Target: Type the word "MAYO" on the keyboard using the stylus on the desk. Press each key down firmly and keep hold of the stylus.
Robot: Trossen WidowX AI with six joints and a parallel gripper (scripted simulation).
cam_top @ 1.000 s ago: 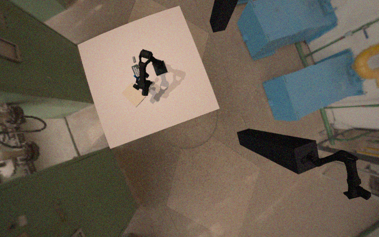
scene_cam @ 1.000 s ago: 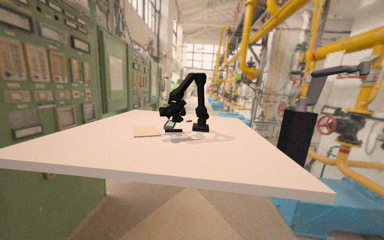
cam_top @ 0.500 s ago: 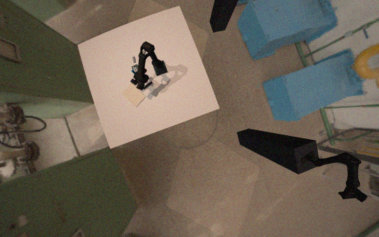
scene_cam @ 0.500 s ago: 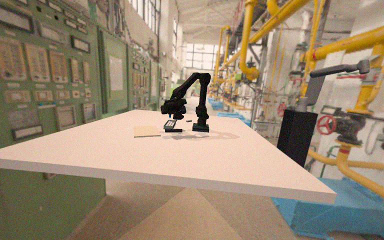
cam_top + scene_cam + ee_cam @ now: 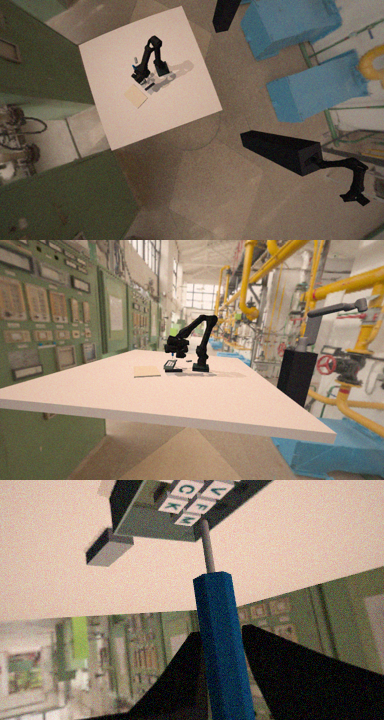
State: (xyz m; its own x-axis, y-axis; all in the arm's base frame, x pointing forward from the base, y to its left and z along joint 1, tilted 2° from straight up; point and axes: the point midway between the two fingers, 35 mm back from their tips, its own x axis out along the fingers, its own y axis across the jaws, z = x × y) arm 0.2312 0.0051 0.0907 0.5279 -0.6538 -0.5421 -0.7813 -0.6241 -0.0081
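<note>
Right now the small grey block is 2 cm ahead of my gripper tip, 15 cm to the right of it and 10 cm below it. Also, from my gripper tip: small black bar (6 cm behind, 18 cm to the left, 10 cm below); blue stylus (1 cm below); tan pad (11 cm ahead, 23 cm to the left, 10 cm below).
</note>
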